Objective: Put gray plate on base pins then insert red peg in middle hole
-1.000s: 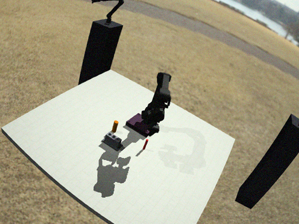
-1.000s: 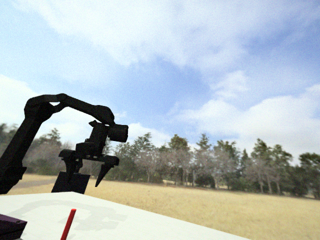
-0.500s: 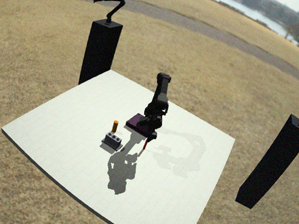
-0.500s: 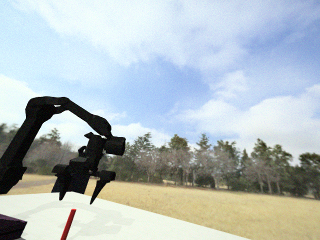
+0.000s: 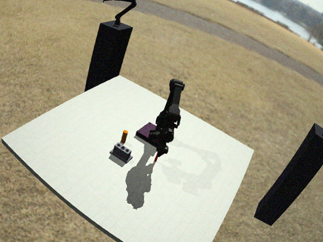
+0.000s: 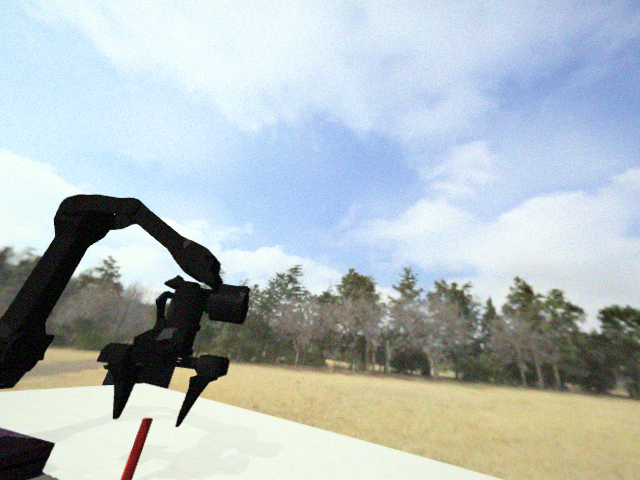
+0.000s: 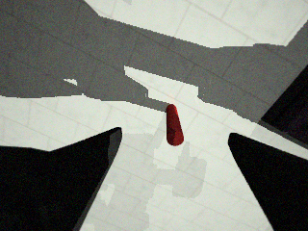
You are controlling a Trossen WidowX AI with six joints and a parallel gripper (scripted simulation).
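Now: the red peg 40 mm below my gripper tip. The rest, counted from my gripper tip: orange cylinder 10 mm ahead, 230 mm to the right, 40 mm below; gray plate 120 mm ahead, 170 mm to the right, 30 mm below; gray base 120 mm ahead, 170 mm to the right, 70 mm below.
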